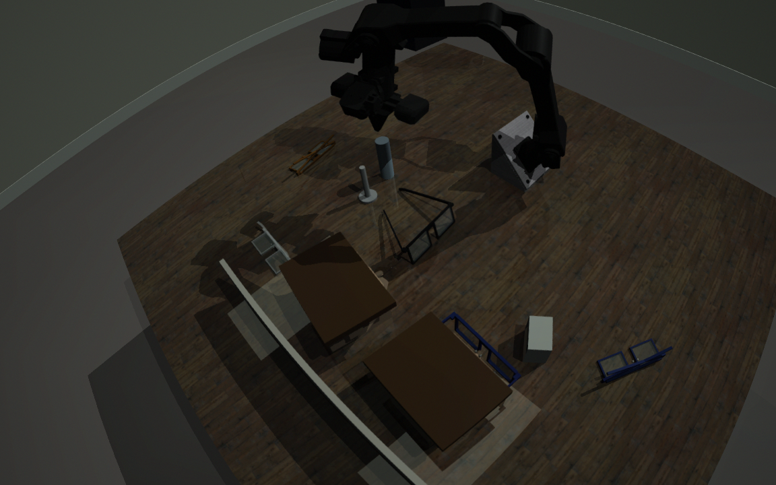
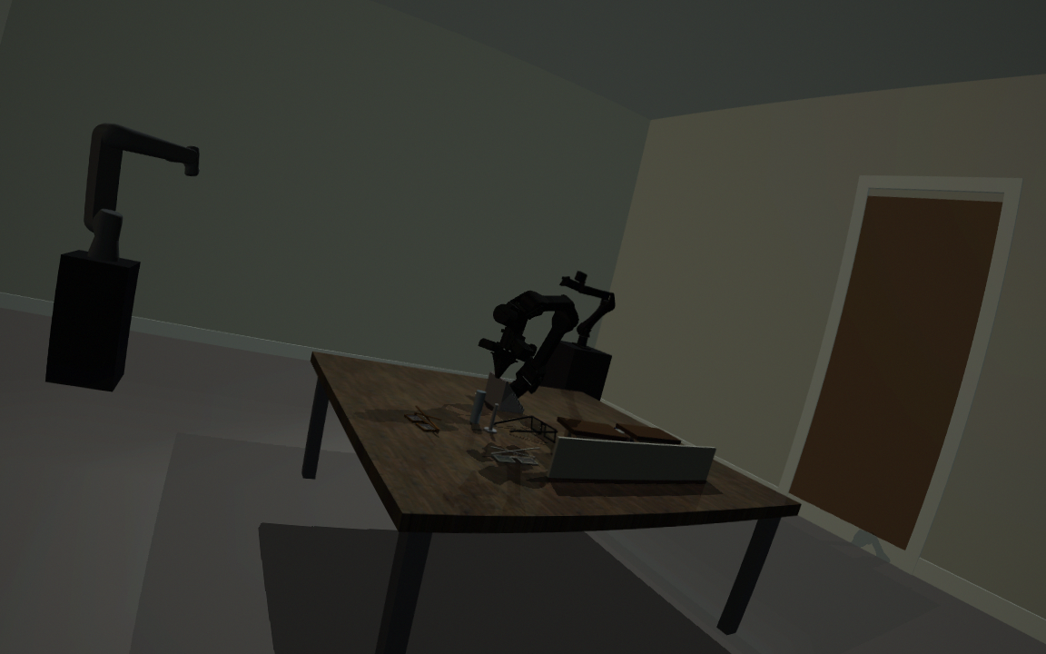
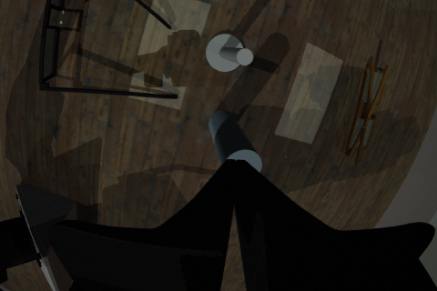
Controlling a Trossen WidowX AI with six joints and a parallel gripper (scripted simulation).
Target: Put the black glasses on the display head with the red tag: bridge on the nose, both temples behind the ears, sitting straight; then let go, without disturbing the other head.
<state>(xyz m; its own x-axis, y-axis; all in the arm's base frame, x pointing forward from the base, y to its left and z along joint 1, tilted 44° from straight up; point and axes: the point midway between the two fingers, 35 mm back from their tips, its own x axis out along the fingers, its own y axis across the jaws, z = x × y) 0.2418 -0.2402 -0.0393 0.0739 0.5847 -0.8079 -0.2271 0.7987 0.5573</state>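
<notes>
The disc base is 5 cm ahead of my gripper tip, 1 cm to the right of it and 13 cm below it. Round my gripper tip: long pale panel: 39 cm ahead, 29 cm to the left, 10 cm below; then white box: 10 cm ahead, 47 cm to the left, 13 cm below.
</notes>
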